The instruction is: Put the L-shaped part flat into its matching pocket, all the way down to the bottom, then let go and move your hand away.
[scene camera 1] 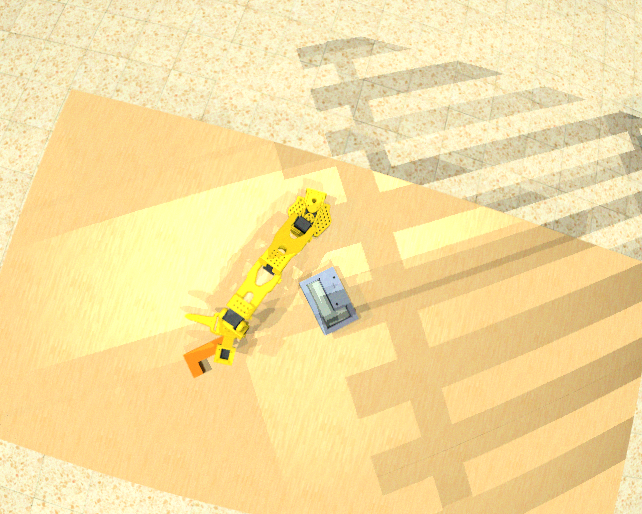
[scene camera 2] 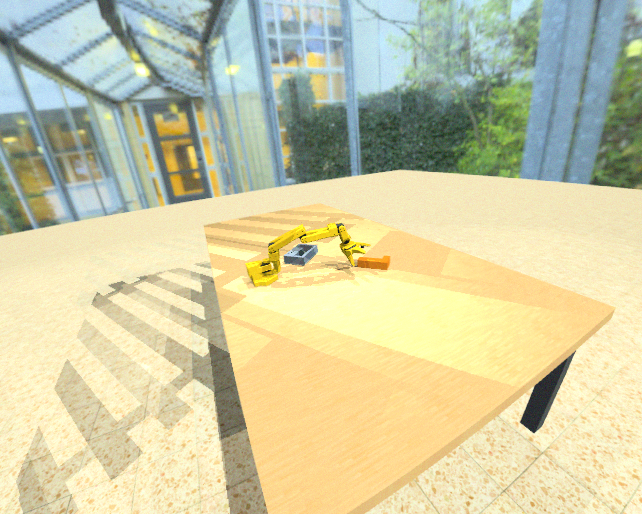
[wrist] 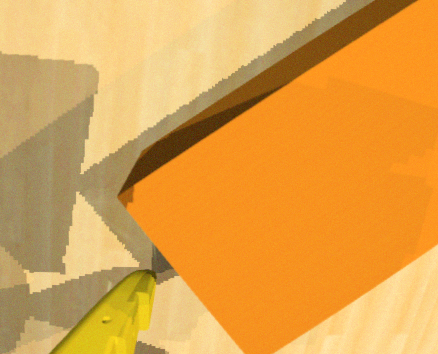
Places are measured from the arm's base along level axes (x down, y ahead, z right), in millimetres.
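Pixels of known places: hand at its tool point: [scene camera 2: 354, 265] [wrist: 153, 292]; arm's base at its link origin: [scene camera 1: 307, 224] [scene camera 2: 269, 277].
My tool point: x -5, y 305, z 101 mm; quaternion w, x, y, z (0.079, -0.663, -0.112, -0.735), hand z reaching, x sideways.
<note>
Ahead of a thing's pixels: the offset from my tool point to its top centre. "spot": to the spot under its first point. Level surfaces: height alone.
The orange L-shaped part {dx -25, dy +65, dz +36 mm} [scene camera 1: 193, 364] [scene camera 2: 373, 262] [wrist: 300, 200] lies on the table beside the jaws, one end partly under the wrist in scene view 1. My gripper [scene camera 1: 204, 325] [scene camera 2: 360, 255] [wrist: 145, 290] is fully open, with nothing between its jaws. In the wrist view the fixed jaw's tip is low at the left, near the part's end; the moving jaw is out of the picture. In scene view 2 the fixed jaw points down close beside the part. The L-shaped pocket {spot: dx +0, dy -133, dz -186 mm} [scene camera 1: 322, 299] is empty, in a grey-blue block {dx -32, dy -134, dz -200 mm} [scene camera 1: 327, 273] [scene camera 2: 296, 262].
The pocket block stands on the wooden table {dx +5 mm} [scene camera 1: 107, 401] [scene camera 2: 401, 331], to the right of the yellow arm [scene camera 1: 257, 283] [scene camera 2: 319, 233] in scene view 1. The arm's base [scene camera 1: 313, 206] [scene camera 2: 261, 274] is near the table edge. Striped shadows cross the table and the speckled floor [scene camera 1: 133, 42].
</note>
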